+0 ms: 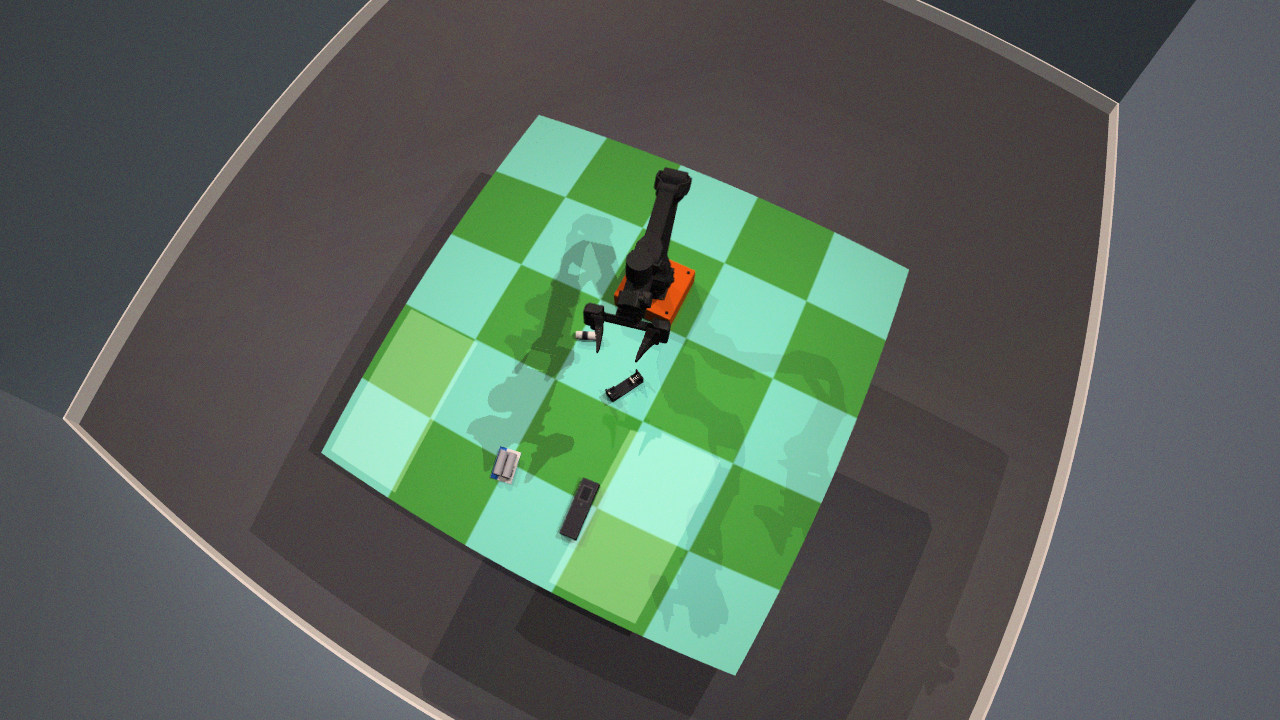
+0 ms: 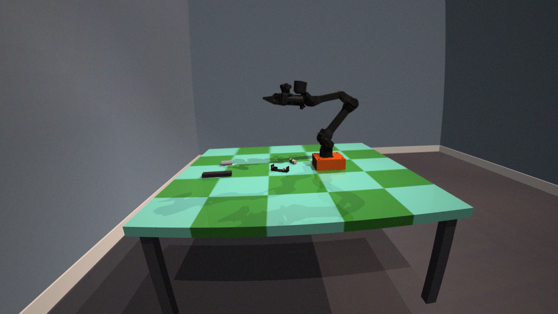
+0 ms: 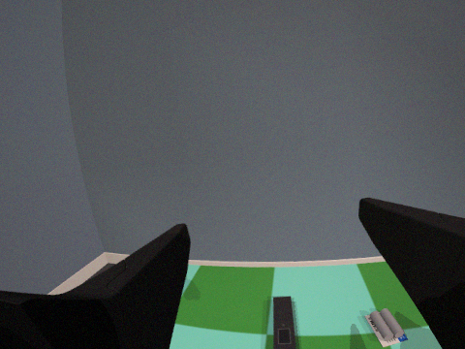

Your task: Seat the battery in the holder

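Right now the grey battery is 390 mm below my gripper tip, 180 mm behind it and 150 mm to the right of it. From my gripper tip the other things lie so: long black bar (390 mm below, 280 mm ahead, 20 mm to the right); then white pack (390 mm below, 250 mm to the right, 230 mm ahead).
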